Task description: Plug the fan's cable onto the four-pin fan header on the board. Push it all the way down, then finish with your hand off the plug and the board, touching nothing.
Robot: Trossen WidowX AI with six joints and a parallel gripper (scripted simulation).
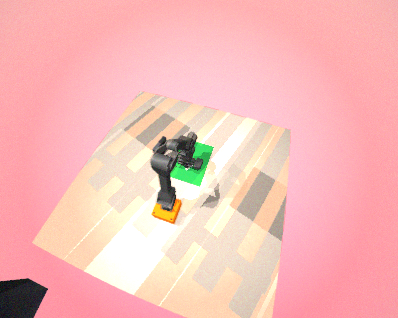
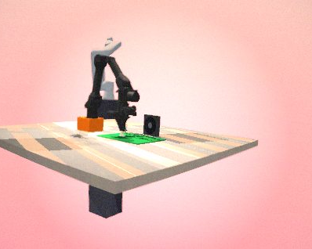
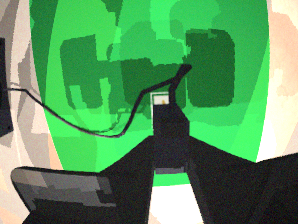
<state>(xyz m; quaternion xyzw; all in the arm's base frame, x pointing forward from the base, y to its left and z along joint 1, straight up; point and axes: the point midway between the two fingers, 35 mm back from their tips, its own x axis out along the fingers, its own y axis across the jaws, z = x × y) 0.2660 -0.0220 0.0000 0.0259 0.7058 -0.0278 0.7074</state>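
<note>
Now: gripper tip 10 mm below the dark fan plug and 10 mm short of it. The rest, counted from my gripper tip: black fan (190 mm to the left, 70 mm ahead, 20 mm above); then green board (70 mm ahead, 60 mm below); then white fan header (40 mm below, 10 mm ahead).
</note>
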